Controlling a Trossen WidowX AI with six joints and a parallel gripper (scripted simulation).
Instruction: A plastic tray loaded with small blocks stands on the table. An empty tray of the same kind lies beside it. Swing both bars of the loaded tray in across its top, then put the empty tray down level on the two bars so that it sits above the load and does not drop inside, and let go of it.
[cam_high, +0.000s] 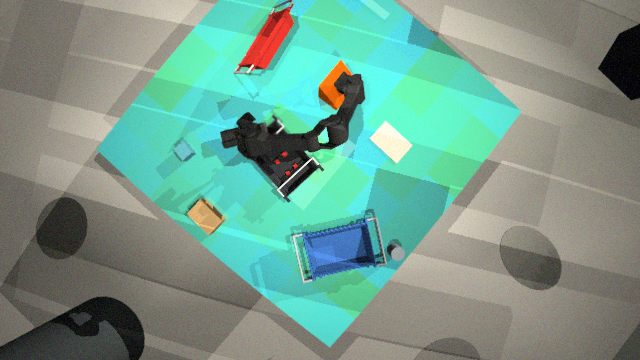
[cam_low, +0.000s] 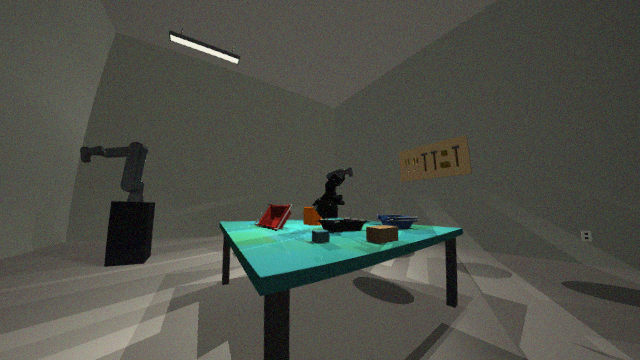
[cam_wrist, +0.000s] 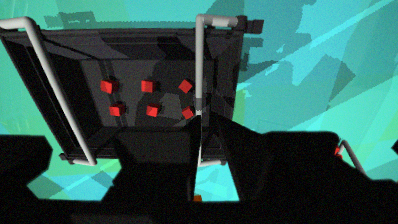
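Now: gripper tip 310 mm past the red tray, 250 mm to the left of it and 10 mm above it. Round my gripper tip: cream flat piece 310 mm behind, 400 mm to the left, 80 mm below; tan box 380 mm ahead, 10 mm to the right, 60 mm below; blue cube 230 mm ahead, 240 mm to the right, 60 mm below.
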